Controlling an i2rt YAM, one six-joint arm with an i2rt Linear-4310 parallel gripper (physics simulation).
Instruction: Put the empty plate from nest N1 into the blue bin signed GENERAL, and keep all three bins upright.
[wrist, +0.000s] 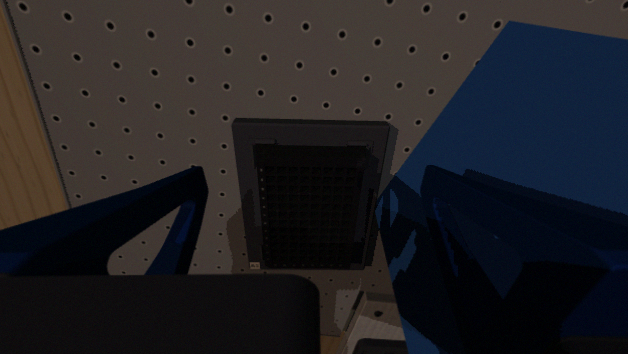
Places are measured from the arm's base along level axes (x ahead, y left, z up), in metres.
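Pixels of known places: gripper, between the fingertips: (314, 178).
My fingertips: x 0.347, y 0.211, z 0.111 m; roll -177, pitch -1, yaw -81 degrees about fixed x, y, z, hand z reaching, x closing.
Note:
Ahead of a thing's pixels: the offset from my fingertips to its top centre. "*": to the spot under its first point.
A black plate with a grid of wells @(* dx -0.098, dy -0.015, dz -0.092 m) (312, 215) lies in a dark grey rectangular nest @(dx -0.100, dy -0.013, dz -0.099 m) (312, 131) at the middle of the wrist view. A small tag that looks like A1 is at the nest's lower left corner; no N1 sign can be read. My gripper (314, 178) is wide open and empty, one blue finger to the left of the nest and one to the right, both nearer the camera. A large blue surface @(* dx +0.034, dy -0.108, dz -0.032 m) (540, 110) fills the right side, partly behind the right finger. It may be part of the blue bin, but no GENERAL sign shows.
The nest stands on a grey board with rows of holes @(* dx +0.033, dy +0.025, dz -0.114 m) (282, 42). Wood (20, 150) shows beyond its left edge. A pale block with a hole (372, 325) and a dark piece (381, 346) are at the bottom. A black slab (150, 315) covers the lower left.

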